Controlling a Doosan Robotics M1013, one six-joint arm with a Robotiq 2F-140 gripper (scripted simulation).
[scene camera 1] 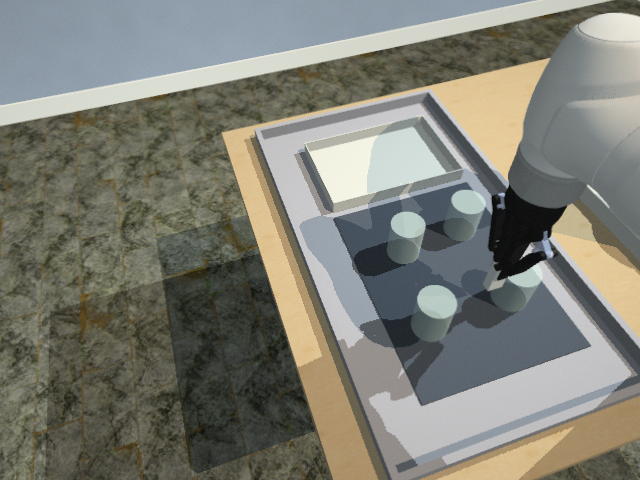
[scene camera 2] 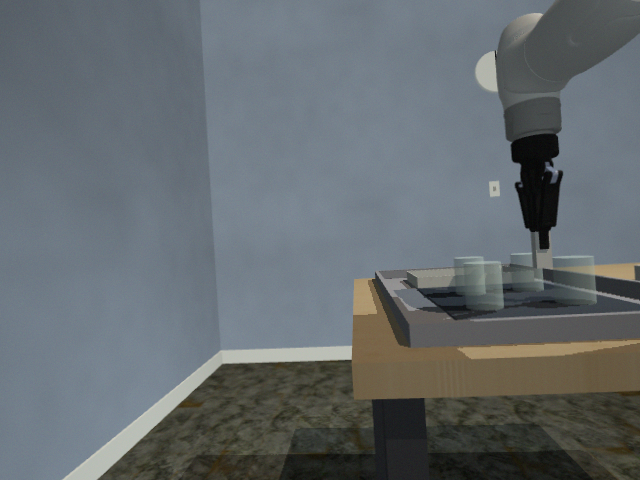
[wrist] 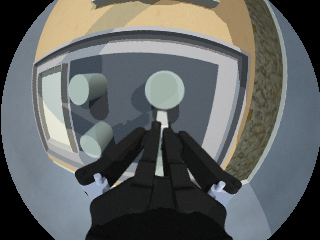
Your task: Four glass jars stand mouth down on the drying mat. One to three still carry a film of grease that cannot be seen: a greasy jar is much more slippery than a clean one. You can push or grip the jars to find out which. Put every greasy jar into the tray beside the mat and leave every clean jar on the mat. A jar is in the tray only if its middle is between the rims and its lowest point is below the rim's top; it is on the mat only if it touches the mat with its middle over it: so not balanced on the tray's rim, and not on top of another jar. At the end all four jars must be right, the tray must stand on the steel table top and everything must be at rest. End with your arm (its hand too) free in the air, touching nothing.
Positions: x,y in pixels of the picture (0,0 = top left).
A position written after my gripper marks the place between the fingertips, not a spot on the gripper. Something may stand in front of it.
My gripper shows in scene camera 1 (492,285), in scene camera 2 (542,267) and in the wrist view (161,117). A cream tray shows in scene camera 1, in scene camera 2 (438,277) and in the wrist view. A jar shows in scene camera 1, in scene camera 2 and in the wrist view (83,88). One and the same spot on the cream tray: (wrist: 52,103) is (scene camera 1: 387,162). The same spot on the jar: (scene camera 2: 524,277) is (scene camera 1: 461,231).
